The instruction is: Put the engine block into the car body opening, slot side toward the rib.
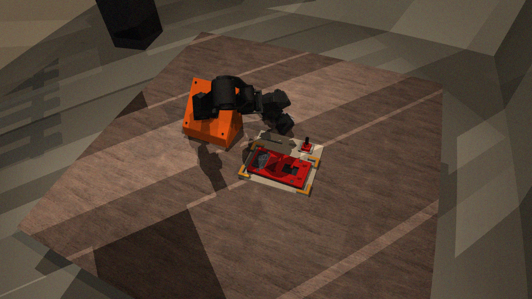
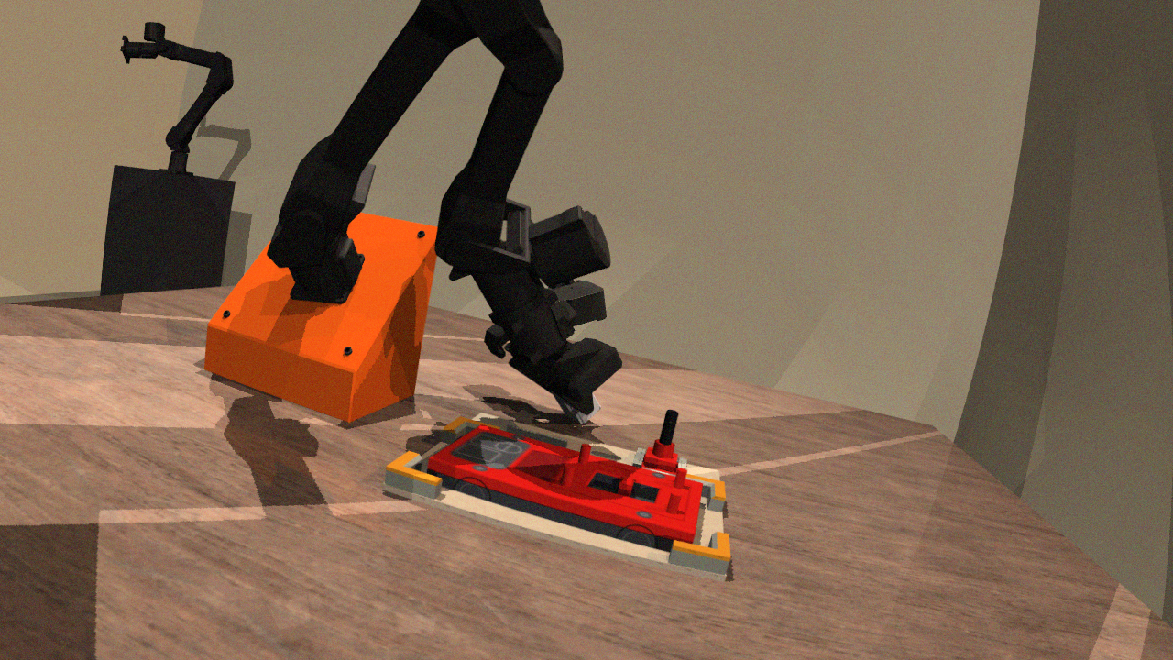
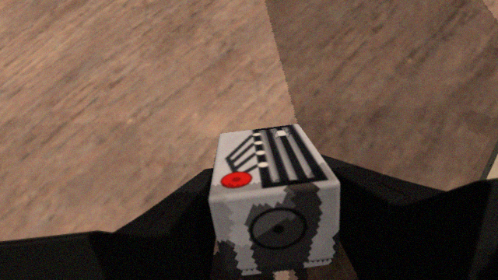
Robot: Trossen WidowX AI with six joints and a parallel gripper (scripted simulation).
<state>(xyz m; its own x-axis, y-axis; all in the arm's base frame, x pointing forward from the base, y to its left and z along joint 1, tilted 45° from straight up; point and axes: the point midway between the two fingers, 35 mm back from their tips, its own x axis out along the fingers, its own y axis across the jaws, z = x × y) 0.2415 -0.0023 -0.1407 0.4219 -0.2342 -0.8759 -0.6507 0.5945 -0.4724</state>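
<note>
The engine block lies 1 cm to the right of my gripper tip, 1 cm behind it and 1 cm above it. From my gripper tip the other things lie so: black peg (12 cm to the right, 9 cm ahead, 2 cm above).
</note>
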